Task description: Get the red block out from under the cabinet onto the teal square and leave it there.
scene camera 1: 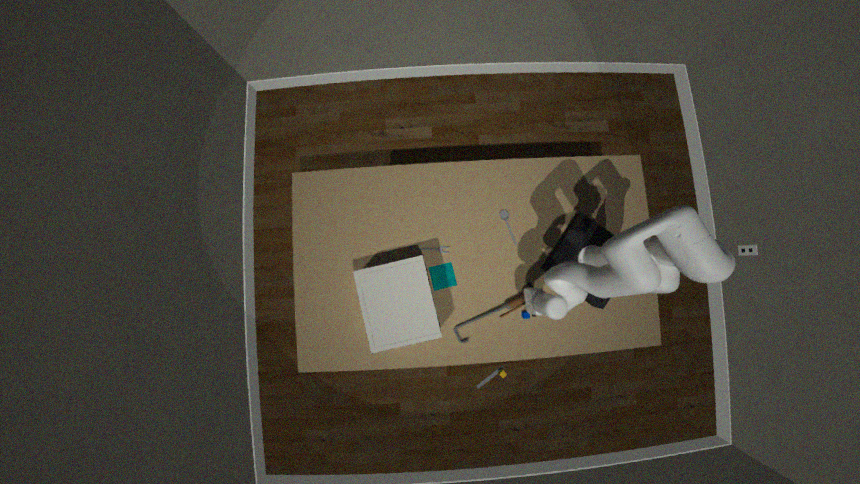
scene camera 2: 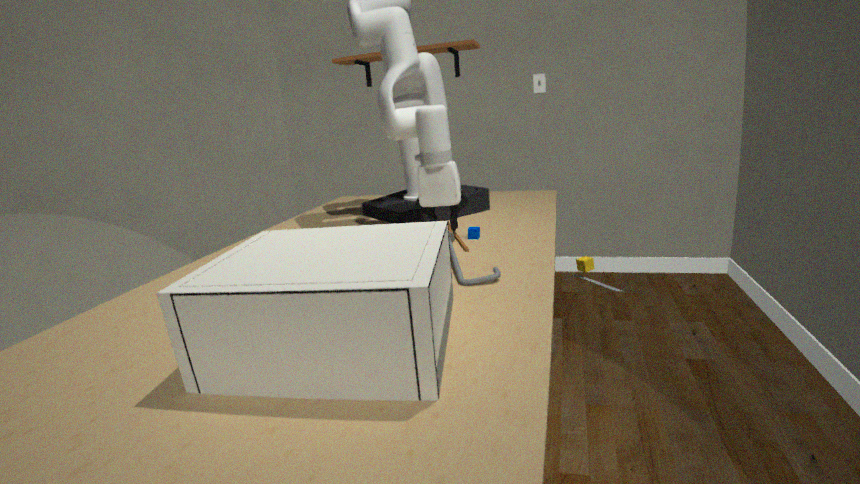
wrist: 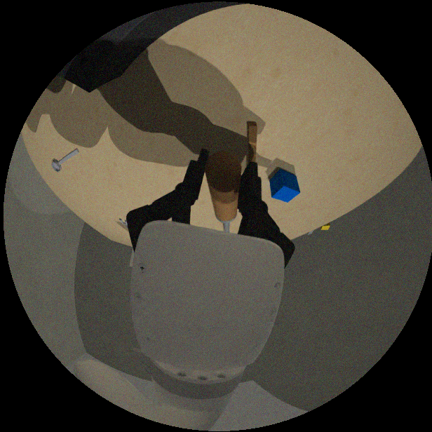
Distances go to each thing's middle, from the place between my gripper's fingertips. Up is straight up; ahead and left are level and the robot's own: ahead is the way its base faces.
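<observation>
There's a grey hooked tool point(wrist: 222, 169) that's 1 cm above my hand, 14 cm ahead of it and 8 cm to the left of it. The blue block point(wrist: 283, 185) is 7 cm to the left of my hand, and going by their middles, it's the nearest to my hand of the things named here.
</observation>
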